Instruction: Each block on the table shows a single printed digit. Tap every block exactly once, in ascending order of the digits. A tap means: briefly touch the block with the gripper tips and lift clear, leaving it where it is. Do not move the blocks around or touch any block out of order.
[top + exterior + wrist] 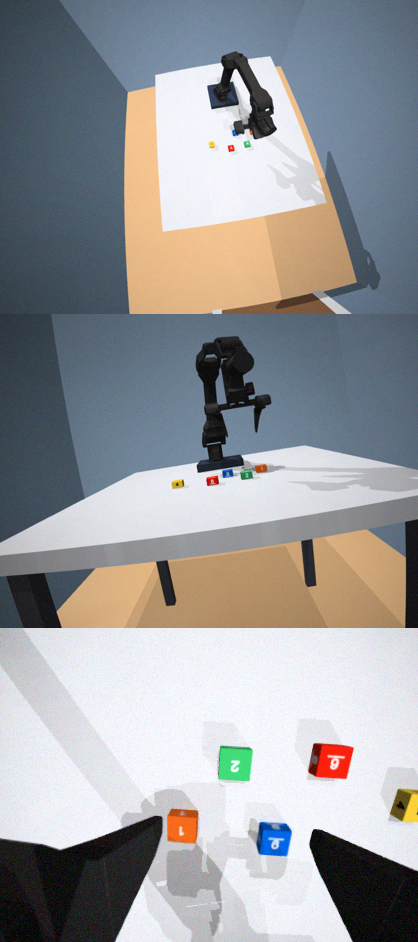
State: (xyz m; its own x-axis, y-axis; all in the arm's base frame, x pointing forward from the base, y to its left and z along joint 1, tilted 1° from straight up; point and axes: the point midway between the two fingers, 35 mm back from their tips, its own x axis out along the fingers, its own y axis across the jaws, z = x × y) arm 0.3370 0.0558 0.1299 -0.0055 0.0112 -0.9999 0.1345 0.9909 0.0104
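Right now the orange block 1 is 110 mm below my gripper tip, 60 mm behind it and 50 mm to the left of it. Also, from my gripper tip: red block 6: 110 mm to the right, 110 mm below, 10 mm ahead; green block 2: 110 mm below, 10 mm to the right, 10 mm ahead; blue block 9: 110 mm below, 80 mm behind, 50 mm to the right.
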